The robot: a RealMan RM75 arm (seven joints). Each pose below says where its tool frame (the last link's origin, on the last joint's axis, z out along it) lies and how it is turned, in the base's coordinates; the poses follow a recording.
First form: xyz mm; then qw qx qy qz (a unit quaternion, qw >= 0).
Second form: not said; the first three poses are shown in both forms.
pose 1, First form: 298 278 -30 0.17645 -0.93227 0.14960 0.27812
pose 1, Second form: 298 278 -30 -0.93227 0.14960 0.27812 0.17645
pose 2, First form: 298 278 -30 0.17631 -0.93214 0.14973 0.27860
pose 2, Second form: 298 278 -30 -0.93214 0.14973 0.27860 0.17631
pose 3, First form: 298 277 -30 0.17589 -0.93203 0.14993 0.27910
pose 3, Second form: 298 277 -30 -0.93203 0.14993 0.27910 0.17589
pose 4, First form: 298 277 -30 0.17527 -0.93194 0.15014 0.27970
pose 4, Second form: 298 277 -30 -0.93194 0.15014 0.27970 0.17527
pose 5, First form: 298 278 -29 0.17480 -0.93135 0.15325 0.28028
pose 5, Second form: 298 278 -29 -0.93135 0.15325 0.28028 0.17480
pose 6, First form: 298 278 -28 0.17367 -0.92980 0.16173 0.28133
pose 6, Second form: 298 278 -28 -0.92980 0.16173 0.28133 0.17367
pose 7, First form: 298 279 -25 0.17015 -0.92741 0.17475 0.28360
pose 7, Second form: 298 279 -25 -0.92741 0.17475 0.28360 0.17015
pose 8, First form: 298 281 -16 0.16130 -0.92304 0.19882 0.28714
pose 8, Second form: 298 281 -16 -0.92304 0.19882 0.28714 0.16130
